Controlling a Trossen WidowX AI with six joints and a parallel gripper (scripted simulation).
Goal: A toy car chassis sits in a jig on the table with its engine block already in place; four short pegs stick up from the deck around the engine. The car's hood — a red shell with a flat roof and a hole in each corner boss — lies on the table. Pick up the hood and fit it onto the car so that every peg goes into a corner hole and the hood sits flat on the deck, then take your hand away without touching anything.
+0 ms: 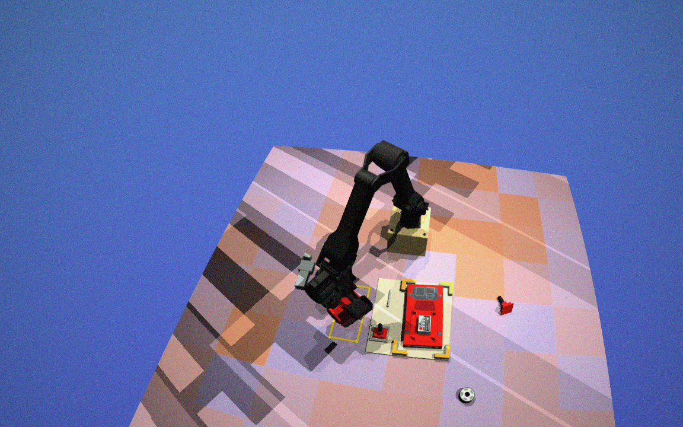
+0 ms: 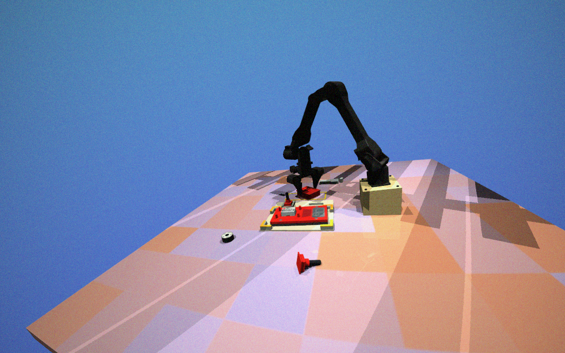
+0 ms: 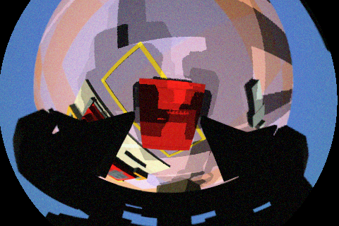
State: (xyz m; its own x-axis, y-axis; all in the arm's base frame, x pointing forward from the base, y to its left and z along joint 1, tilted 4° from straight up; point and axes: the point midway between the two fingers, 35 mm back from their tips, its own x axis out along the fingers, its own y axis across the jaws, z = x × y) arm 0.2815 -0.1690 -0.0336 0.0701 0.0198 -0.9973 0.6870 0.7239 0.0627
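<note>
The red hood lies right at my gripper tip. Also, from my gripper tip: grey engine block (230 mm to the left, 50 mm ahead, 10 mm above).
</note>
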